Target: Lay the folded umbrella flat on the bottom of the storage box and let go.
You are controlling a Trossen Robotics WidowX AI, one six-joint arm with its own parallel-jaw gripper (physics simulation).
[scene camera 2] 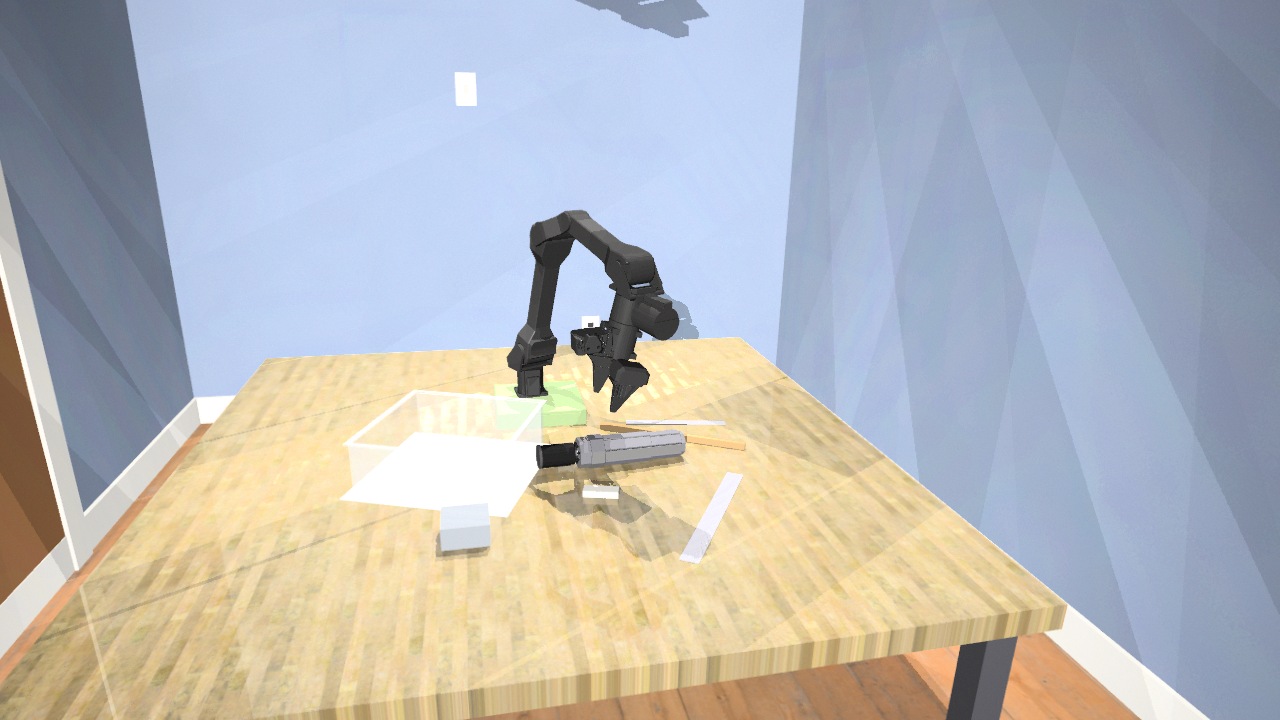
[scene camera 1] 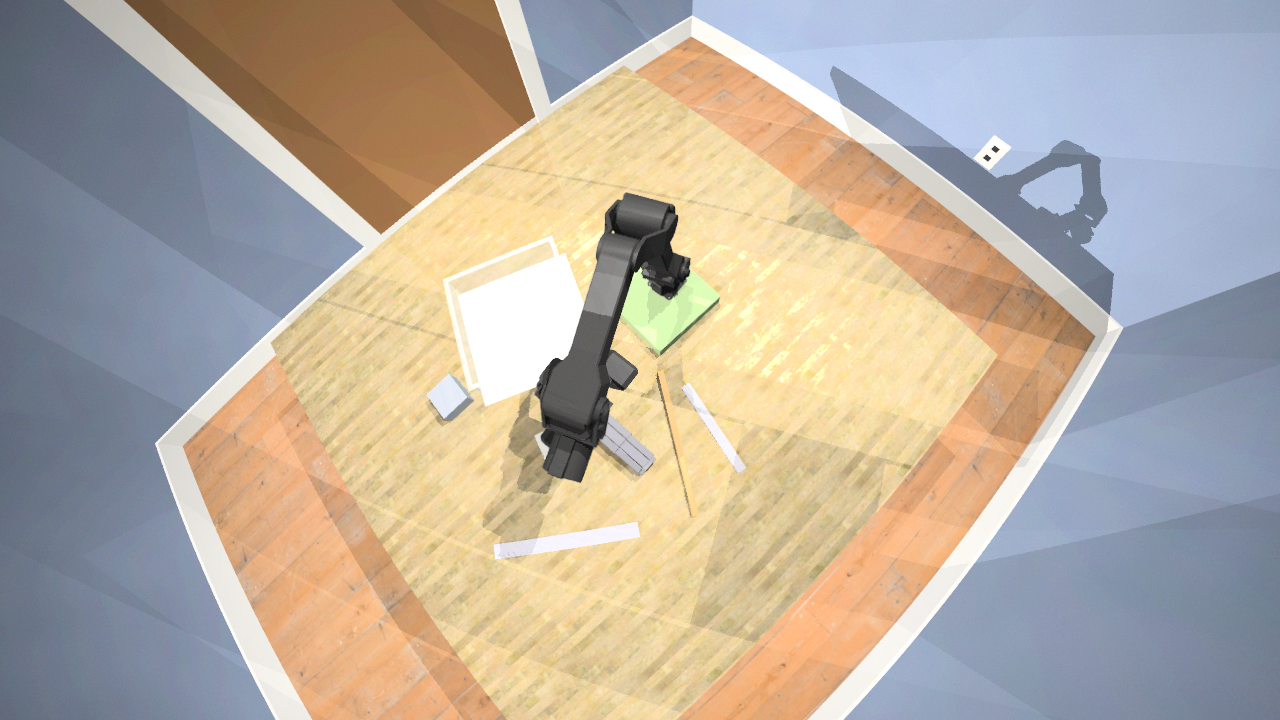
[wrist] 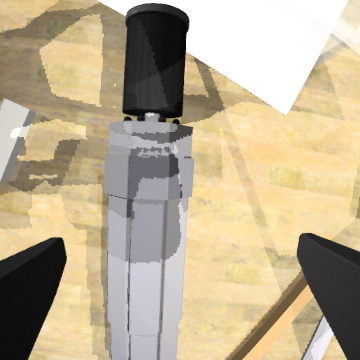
Note:
My gripper [scene camera 2: 604, 402] is open and holds nothing. Also in view: a folded umbrella [scene camera 2: 594, 451]. A white storage box [scene camera 2: 444, 448] and a thin wooden stick [scene camera 2: 699, 439] rest on the table.
The folded umbrella also shows in scene camera 1 [scene camera 1: 618, 439] and in the wrist view [wrist: 148, 171]. The white storage box is seen too in scene camera 1 [scene camera 1: 511, 315] and in the wrist view [wrist: 280, 48]. The thin wooden stick is seen too in the wrist view [wrist: 300, 294].

